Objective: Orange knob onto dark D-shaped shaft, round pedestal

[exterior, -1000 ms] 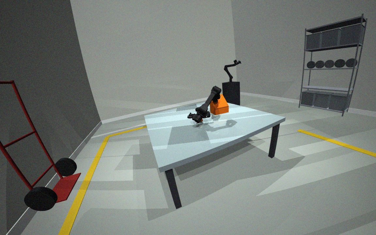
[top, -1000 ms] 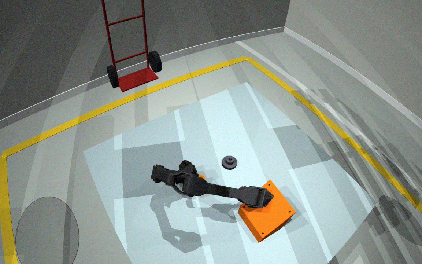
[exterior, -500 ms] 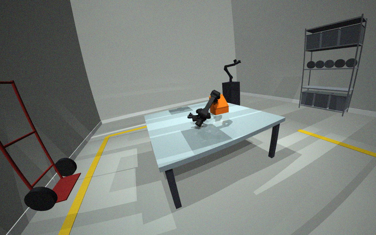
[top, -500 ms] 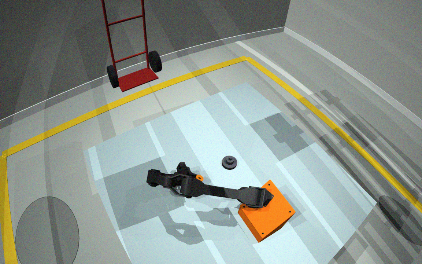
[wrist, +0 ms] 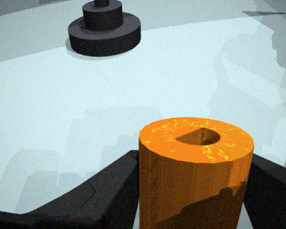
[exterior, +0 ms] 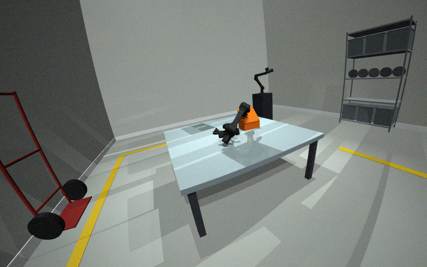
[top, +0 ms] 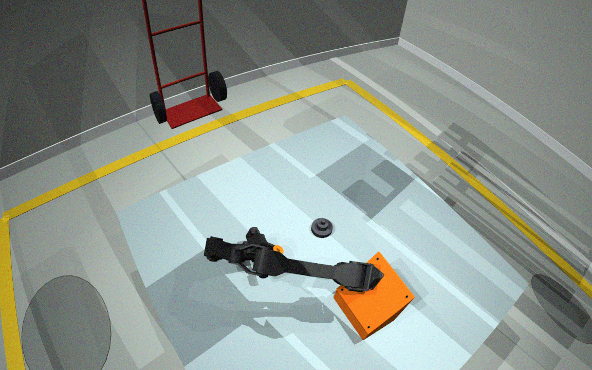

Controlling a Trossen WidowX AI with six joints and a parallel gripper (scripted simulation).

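Now: gripper tip 10 mm to the right of the orange knob and 10 mm above it. Round my gripper tip: round dark pedestal: 210 mm to the right, 10 mm below, 10 mm ahead.
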